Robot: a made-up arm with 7 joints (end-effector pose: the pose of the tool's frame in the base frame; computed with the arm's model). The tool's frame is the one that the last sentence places.
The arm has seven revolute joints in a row. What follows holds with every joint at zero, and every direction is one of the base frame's. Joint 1 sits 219 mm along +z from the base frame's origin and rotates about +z. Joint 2 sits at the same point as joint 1 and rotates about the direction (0, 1, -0.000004). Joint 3 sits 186 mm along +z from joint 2 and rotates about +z. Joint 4 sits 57 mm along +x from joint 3 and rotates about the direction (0, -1, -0.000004). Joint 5 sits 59 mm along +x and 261 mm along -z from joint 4 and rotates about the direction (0, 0.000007, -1). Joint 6 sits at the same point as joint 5 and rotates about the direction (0, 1, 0.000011). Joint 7 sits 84 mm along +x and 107 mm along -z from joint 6 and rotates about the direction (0, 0.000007, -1). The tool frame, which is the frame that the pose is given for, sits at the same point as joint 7; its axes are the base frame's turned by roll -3.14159, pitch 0 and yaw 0 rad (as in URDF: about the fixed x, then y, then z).
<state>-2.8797 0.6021 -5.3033 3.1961 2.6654 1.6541 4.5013</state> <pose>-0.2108 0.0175 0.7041 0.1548 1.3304 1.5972</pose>
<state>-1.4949 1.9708 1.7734 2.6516 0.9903 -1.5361 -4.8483</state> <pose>0.0800 -0.3326 -0.0134 -2.7457 -1.0658 0.3787</pose>
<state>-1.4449 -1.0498 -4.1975 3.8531 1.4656 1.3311 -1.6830</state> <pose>-0.2767 0.3244 0.4655 1.2938 -2.2031 -1.2629</pose>
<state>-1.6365 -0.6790 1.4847 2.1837 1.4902 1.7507 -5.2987</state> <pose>0.3245 0.3120 0.4813 -2.3653 0.5344 0.1650</pose>
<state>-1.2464 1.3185 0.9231 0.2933 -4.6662 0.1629 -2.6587</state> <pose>0.0940 0.1481 -0.0008 -1.8177 -0.4494 -0.3743</pose>
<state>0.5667 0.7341 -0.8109 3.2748 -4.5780 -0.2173 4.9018</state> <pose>0.2600 0.1093 0.6744 -0.7234 -0.2906 -2.9770</pose>
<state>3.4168 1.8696 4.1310 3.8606 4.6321 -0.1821 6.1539</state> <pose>-0.2930 -0.2092 -0.0963 2.0776 1.8110 -1.1347</pose>
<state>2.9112 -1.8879 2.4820 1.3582 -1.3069 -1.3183 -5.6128</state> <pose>0.1082 -0.1028 -0.1321 -2.5386 -0.3005 -0.1769</pose>
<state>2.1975 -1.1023 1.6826 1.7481 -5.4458 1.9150 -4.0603</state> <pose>-0.1348 -0.4074 0.1941 -1.8726 -2.1576 -0.5383</pose>
